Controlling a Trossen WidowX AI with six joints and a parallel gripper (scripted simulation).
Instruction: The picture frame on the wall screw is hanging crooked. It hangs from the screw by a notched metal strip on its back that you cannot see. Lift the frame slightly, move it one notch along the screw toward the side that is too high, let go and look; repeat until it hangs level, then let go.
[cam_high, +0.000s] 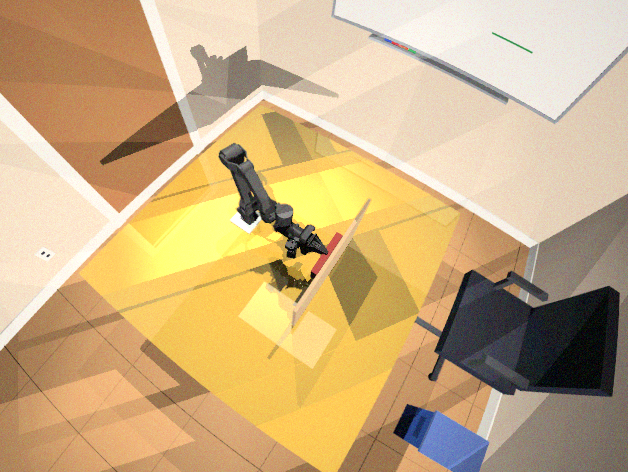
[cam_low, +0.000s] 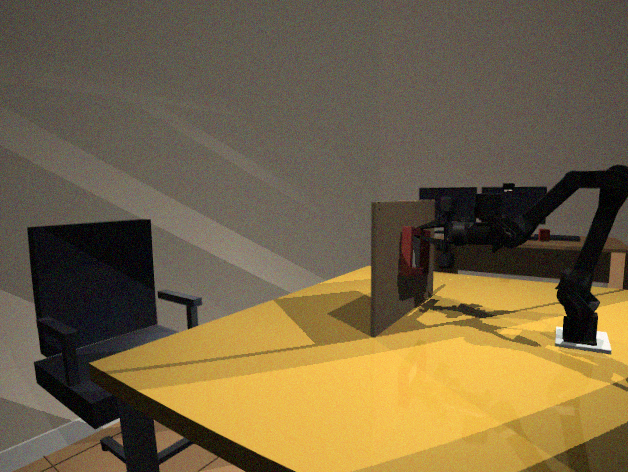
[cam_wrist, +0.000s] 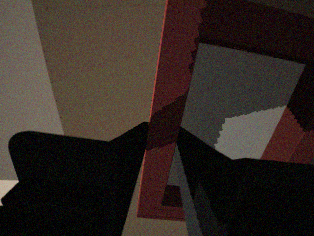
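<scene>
Right now my gripper tip is 50 mm above the red picture frame and 10 mm to the right of it. Round my gripper tip: wooden wall panel (70 mm below, 20 mm ahead).
</scene>
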